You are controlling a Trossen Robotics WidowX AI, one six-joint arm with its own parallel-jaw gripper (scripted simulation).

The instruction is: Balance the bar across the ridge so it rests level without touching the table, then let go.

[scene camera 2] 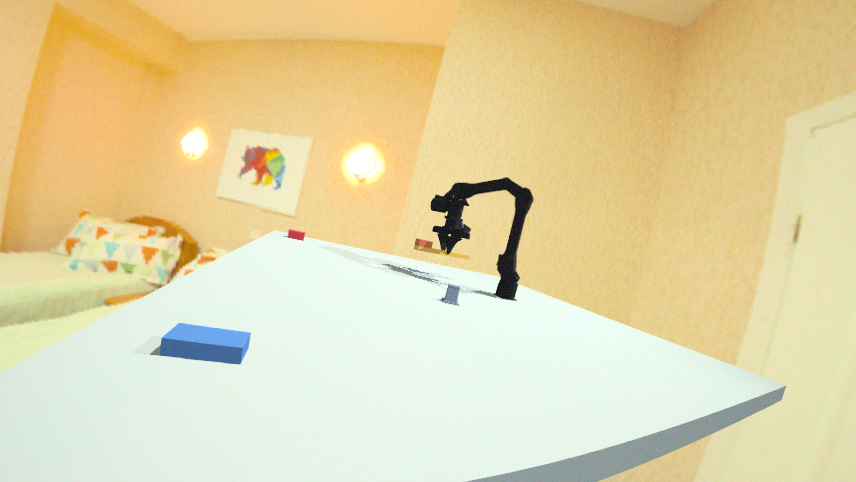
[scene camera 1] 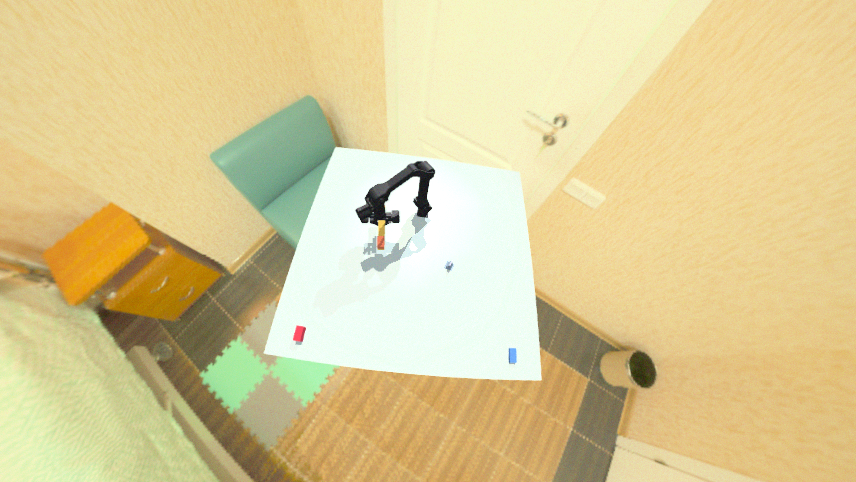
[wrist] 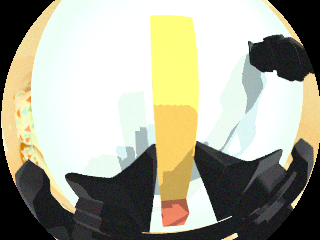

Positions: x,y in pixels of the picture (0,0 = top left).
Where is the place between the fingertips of my gripper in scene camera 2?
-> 445,253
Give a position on a bar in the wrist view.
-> At 175,82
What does my gripper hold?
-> A bar.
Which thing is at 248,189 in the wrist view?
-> My gripper.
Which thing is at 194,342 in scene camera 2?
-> A blue block.
